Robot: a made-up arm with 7 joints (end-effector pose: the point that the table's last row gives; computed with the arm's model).
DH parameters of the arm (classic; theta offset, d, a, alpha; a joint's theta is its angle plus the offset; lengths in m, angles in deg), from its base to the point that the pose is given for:
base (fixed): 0 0 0 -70
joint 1: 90 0 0 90
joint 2: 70 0 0 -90
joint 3: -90 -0.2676 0.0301 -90
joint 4: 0 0 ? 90
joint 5: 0 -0.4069 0 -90
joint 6: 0 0 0 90
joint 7: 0 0 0 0
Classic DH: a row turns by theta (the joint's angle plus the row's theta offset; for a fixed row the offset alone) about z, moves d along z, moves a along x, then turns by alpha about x.
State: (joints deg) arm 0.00 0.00 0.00 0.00 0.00 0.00 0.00
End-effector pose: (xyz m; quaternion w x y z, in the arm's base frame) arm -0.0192 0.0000 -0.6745 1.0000 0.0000 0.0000 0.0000
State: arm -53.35 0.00 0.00 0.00 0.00 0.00 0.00
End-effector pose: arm 0.4971 -0.0821 -0.4489 0.8936 0.0000 -0.4219 -0.1535
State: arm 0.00 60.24 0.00 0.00 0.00 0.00 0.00
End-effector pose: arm -0.0192 0.5855 -0.3348 0.8650 0.5018 0.0000 0.0000
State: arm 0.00 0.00 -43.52 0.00 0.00 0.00 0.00
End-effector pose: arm -0.0139 0.0132 -0.6745 0.9287 0.0000 0.0000 -0.3707
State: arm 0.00 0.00 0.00 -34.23 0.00 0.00 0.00
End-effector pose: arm 0.2182 0.0000 -0.6318 0.9557 0.0000 -0.2943 0.0000
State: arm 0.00 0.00 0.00 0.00 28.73 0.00 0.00
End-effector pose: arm -0.0192 0.0000 -0.6745 0.9687 0.0000 0.0000 0.2481
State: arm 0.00 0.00 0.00 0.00 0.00 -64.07 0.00
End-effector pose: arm -0.0192 0.0000 -0.6745 0.8477 0.0000 -0.5304 0.0000
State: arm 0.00 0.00 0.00 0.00 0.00 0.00 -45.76
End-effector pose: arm -0.0192 0.0000 -0.6745 0.9213 0.0000 0.0000 -0.3888
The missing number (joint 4, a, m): -0.0493
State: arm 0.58 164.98 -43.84 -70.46 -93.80 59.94 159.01
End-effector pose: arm 0.2885 0.3833 0.3608 0.2758 0.5908 -0.4877 -0.5805
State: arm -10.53 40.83 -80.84 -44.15 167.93 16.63 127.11
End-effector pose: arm 0.1628 0.1740 -0.6110 0.2159 0.0701 -0.1957 -0.9540
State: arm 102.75 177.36 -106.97 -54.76 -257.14 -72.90 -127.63
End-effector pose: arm 0.3901 0.4693 0.1833 0.4157 0.2019 -0.3637 0.8088
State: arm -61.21 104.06 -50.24 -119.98 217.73 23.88 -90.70
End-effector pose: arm 0.4080 0.0446 0.0939 0.6190 -0.4596 -0.5886 -0.2432
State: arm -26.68 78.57 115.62 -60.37 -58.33 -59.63 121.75
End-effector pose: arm -0.1432 0.5899 0.1497 0.0244 -0.0294 0.9992 -0.0078
